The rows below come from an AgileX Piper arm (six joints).
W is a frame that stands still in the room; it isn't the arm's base.
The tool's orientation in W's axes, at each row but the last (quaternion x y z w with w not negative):
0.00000, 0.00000, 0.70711, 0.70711
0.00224, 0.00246, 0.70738, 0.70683
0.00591, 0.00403, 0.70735, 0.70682
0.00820, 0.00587, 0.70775, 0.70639
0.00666, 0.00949, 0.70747, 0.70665
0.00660, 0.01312, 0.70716, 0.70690
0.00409, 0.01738, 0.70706, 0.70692
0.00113, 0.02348, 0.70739, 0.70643
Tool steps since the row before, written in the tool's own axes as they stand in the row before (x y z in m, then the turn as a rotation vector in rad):
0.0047, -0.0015, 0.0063, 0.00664, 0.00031, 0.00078
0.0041, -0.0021, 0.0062, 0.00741, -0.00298, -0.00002
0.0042, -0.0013, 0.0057, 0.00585, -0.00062, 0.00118
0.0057, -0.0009, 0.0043, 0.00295, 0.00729, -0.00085
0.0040, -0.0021, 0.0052, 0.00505, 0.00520, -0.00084
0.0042, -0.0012, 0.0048, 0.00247, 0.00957, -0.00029
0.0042, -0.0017, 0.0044, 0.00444, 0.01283, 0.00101
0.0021, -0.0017, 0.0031, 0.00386, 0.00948, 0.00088
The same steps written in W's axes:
0.0015, 0.0047, 0.0063, -0.00031, 0.00664, 0.00078
0.0021, 0.0041, 0.0062, 0.00297, 0.00741, -0.00004
0.0014, 0.0042, 0.0057, 0.00063, 0.00585, 0.00119
0.0010, 0.0057, 0.0043, -0.00731, 0.00294, -0.00070
0.0022, 0.0040, 0.0051, -0.00522, 0.00504, -0.00074
0.0013, 0.0042, 0.0047, -0.00958, 0.00246, -0.00005
0.0018, 0.0043, 0.0043, -0.01280, 0.00446, 0.00132
0.0018, 0.0022, 0.0030, -0.00945, 0.00388, 0.00109

